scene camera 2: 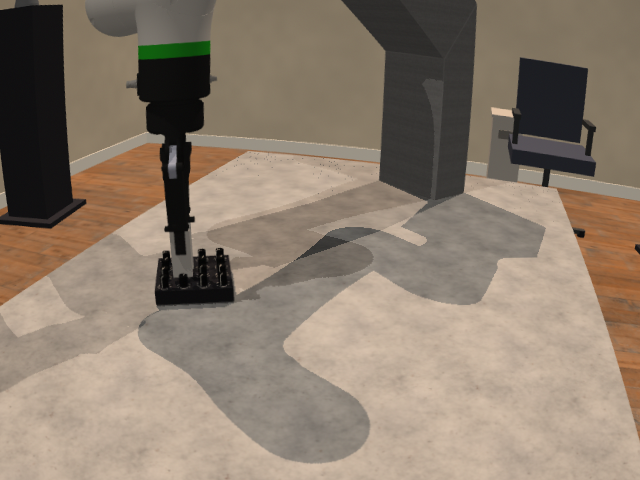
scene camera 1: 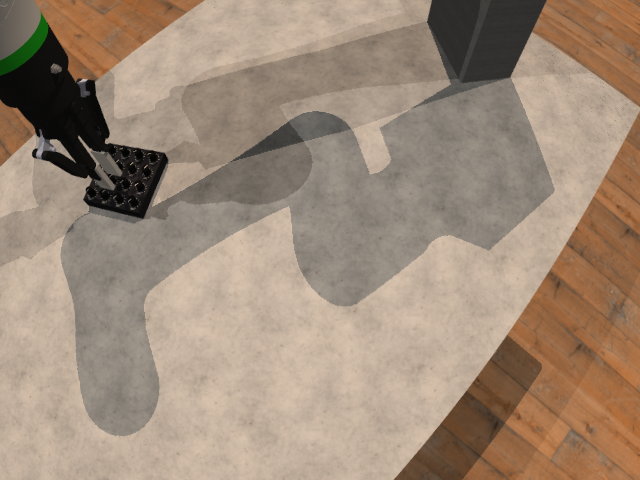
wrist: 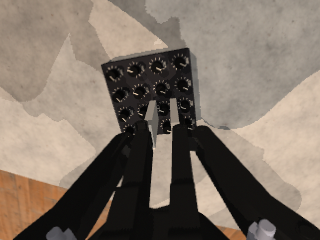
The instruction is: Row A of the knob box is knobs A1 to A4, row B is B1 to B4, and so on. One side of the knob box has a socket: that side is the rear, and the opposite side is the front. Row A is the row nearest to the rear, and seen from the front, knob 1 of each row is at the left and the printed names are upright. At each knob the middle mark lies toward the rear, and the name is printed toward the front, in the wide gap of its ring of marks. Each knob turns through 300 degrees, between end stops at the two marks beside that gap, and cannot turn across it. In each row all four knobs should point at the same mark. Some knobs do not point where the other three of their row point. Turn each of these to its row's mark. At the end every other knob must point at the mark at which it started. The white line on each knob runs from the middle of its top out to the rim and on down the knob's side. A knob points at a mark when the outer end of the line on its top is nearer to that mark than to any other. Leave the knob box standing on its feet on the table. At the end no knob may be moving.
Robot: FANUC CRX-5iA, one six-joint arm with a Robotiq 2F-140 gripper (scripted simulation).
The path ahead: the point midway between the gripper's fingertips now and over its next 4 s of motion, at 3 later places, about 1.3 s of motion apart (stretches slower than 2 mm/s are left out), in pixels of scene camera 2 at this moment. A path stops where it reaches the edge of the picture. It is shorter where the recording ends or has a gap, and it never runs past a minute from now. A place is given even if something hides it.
The gripper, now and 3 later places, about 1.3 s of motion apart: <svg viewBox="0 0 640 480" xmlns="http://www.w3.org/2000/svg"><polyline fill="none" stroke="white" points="183,272 181,245 180,239 180,232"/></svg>
